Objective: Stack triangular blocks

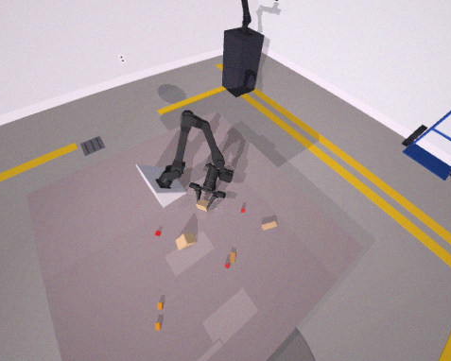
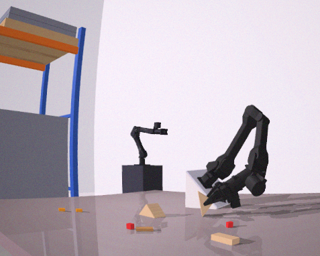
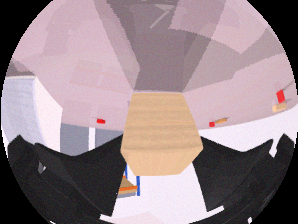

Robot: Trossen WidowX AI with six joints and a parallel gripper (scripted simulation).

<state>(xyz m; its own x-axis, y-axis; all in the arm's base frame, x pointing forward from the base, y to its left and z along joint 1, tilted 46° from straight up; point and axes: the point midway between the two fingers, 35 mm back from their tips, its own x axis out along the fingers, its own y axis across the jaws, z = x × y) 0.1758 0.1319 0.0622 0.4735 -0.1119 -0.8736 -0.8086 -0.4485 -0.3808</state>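
The tan triangular block is 160 mm to the right of my gripper tip, 90 mm ahead of it and 20 mm below it.
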